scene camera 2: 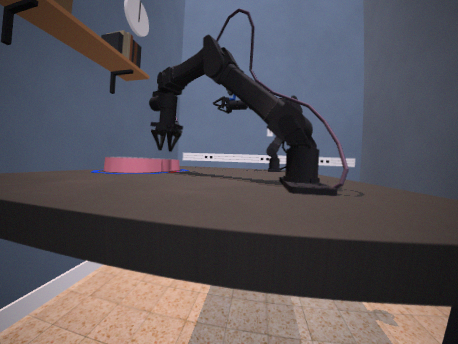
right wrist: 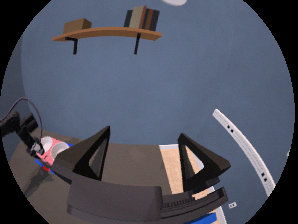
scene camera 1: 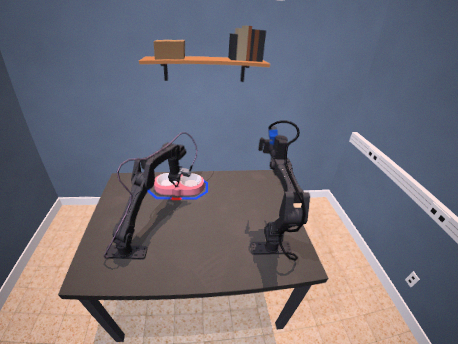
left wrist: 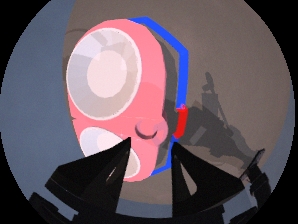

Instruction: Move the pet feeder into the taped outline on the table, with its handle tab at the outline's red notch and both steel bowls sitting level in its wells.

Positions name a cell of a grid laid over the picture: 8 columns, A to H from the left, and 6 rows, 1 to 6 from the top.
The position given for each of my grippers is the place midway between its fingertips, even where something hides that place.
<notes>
I see my left gripper (scene camera 2: C3), my right gripper (right wrist: D4), a pink pet feeder (scene camera 2: C3), a steel bowl (left wrist: C2) and a steel bowl (left wrist: C4).
The pink pet feeder is seen too in the left wrist view (left wrist: D3). My left gripper also shows in the left wrist view (left wrist: E4).
</notes>
